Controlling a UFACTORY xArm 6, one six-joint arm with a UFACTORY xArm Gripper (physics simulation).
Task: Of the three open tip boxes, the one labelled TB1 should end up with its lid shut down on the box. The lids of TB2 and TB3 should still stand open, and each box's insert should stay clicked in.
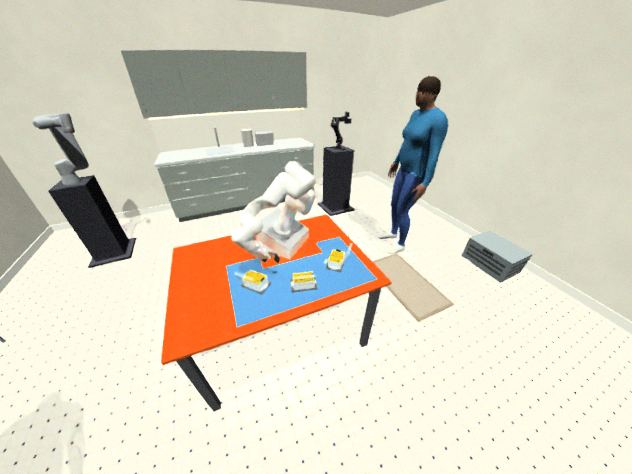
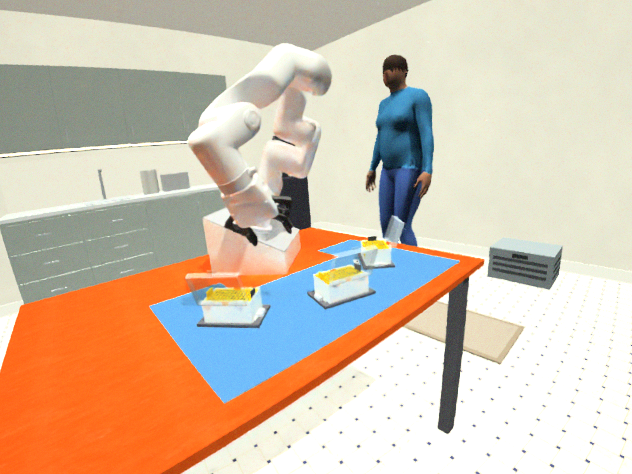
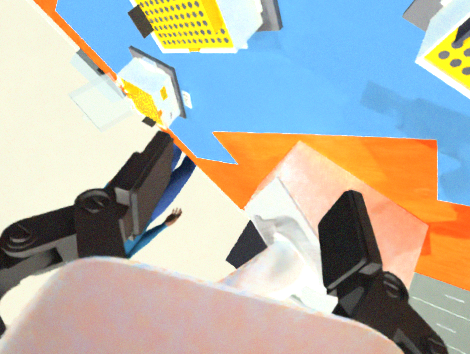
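Pixels of known places: gripper, between the fingertips: [image 1: 272, 260] [image 2: 273, 236] [image 3: 253, 182]; arm's base, origin of its link: [image 1: 282, 228] [image 2: 255, 225] [image 3: 296, 257].
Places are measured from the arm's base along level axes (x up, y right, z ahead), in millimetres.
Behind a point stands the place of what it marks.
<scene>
Three white tip boxes with yellow inserts stand on dark bases: left box [image 1: 255, 282] {x -37, y 301, z 399 mm} [image 2: 232, 312] {x -106, y 313, z 350 mm} [image 3: 442, 47], middle box [image 1: 303, 285] {x -71, y 59, z 498 mm} [image 2: 342, 289] {x -106, y 65, z 471 mm} [image 3: 192, 25], right box [image 1: 336, 261] [image 2: 376, 256] [image 3: 145, 72]. Their labels are not readable. The left clear lid [image 2: 213, 278] {x -2, y 353, z 373 mm}, middle clear lid [image 2: 349, 258] {x -10, y 80, z 512 mm} and right clear lid [image 1: 348, 252] {x 2, y -269, z 443 mm} [image 2: 394, 229] {x -38, y -307, z 394 mm} [image 3: 102, 102] {x -39, y -291, z 410 mm} stand open. The inserts sit inside the boxes; whether they are clicked in cannot be told. My gripper [image 1: 270, 259] {x 47, y 181, z 361 mm} [image 2: 271, 236] {x 47, y 181, z 361 mm} [image 3: 253, 182] {x 47, y 181, z 361 mm} is open and empty, tilted in the air near the arm's base, behind the left and middle boxes.
The boxes stand on a blue mat [image 1: 265, 308] {x -142, y 290, z 507 mm} [image 2: 224, 367] {x -142, y 408, z 473 mm} on the orange table [image 1: 193, 306] {x -145, y 647, z 319 mm} [image 2: 76, 377] {x -145, y 639, z 279 mm}. The arm's pale base block [image 1: 285, 239] {x -32, y 14, z 97 mm} [image 2: 250, 255] {x -74, y 93, z 95 mm} [image 3: 380, 210] {x -116, y 130, z 49 mm} stands behind the mat. A person [image 1: 423, 137] [image 2: 405, 132] stands beyond the table's right side.
</scene>
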